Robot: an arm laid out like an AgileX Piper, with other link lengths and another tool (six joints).
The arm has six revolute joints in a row. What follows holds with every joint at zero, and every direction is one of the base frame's. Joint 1 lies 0.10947 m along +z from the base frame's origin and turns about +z. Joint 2 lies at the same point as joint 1 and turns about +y. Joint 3 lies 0.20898 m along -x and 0.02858 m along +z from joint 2 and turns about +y. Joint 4 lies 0.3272 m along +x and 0.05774 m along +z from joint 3 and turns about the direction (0.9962, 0, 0.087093). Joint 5 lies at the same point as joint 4 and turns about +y. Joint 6 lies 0.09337 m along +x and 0.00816 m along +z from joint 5 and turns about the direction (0.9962, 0, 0.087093). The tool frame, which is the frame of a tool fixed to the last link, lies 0.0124 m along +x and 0.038 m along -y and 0.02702 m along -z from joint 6; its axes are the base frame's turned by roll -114.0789, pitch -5.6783 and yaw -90.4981 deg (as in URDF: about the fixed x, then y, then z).
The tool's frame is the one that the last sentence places.
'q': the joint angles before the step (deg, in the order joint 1, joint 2, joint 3, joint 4, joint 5, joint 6). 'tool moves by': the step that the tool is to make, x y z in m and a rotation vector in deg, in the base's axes. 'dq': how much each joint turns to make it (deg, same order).
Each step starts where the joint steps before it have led.
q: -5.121 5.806 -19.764 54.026 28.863 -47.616
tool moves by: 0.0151 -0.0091 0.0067 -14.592 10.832 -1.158
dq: 2.152 12.136 -8.928 -21.249 5.758 6.616
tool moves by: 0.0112 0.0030 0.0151 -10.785 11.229 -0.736
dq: 6.251 10.892 -10.206 -21.624 8.402 11.973
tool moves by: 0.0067 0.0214 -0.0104 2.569 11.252 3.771
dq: 4.019 6.840 -4.706 0.803 8.437 3.868
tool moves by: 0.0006 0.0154 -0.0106 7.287 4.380 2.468
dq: 0.226 1.652 -0.255 8.064 2.078 0.041
